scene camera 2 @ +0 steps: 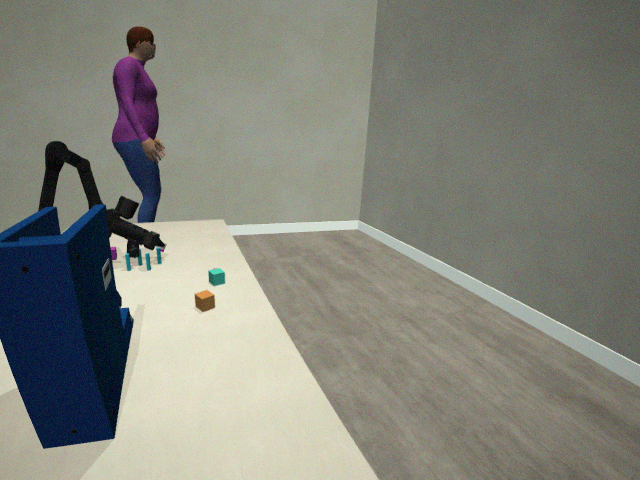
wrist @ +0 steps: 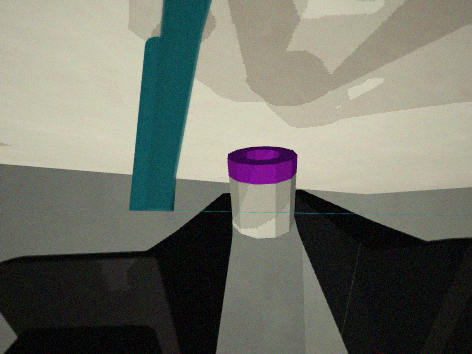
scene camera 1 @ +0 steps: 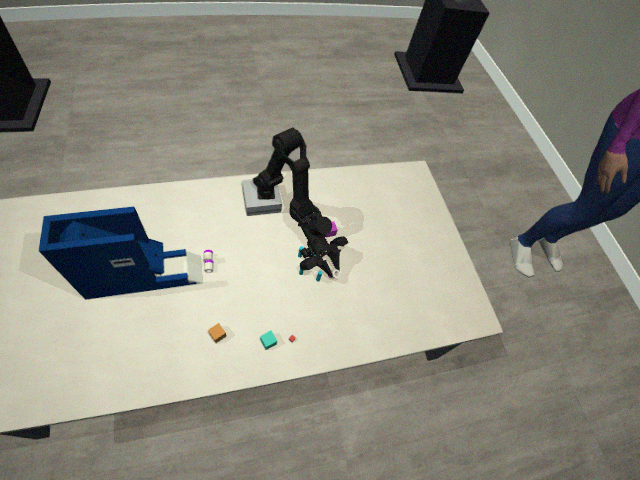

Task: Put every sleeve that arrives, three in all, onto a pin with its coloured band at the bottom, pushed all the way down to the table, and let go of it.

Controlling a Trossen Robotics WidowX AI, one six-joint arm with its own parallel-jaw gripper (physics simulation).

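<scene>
My gripper (scene camera 1: pixel 333 267) (scene camera 2: pixel 161 245) (wrist: pixel 261 200) is shut on a white sleeve (scene camera 1: pixel 335 273) (wrist: pixel 263 200) with a purple band. The banded end is the lower one, facing the table. Several teal pins stand upright on the table. Scene camera 1 shows one pin (scene camera 1: pixel 318 275) close to the held sleeve; scene camera 2 shows another pin (scene camera 2: pixel 148 261) bare. In the wrist view a pin (wrist: pixel 165 125) stands left of the sleeve, apart from it. Two more white sleeves, one sleeve (scene camera 1: pixel 208 255) and another sleeve (scene camera 1: pixel 208 267), lie end to end by the chute mouth.
A blue dispenser (scene camera 1: pixel 103 268) (scene camera 2: pixel 56 335) stands at the left. An orange cube (scene camera 1: pixel 217 332) (scene camera 2: pixel 204 300), a teal cube (scene camera 1: pixel 268 339) (scene camera 2: pixel 216 276) and a small red cube (scene camera 1: pixel 292 338) lie near the front edge. A magenta block (scene camera 1: pixel 333 228) (scene camera 2: pixel 114 253) lies behind the pins. A person (scene camera 2: pixel 135 108) stands beyond the table.
</scene>
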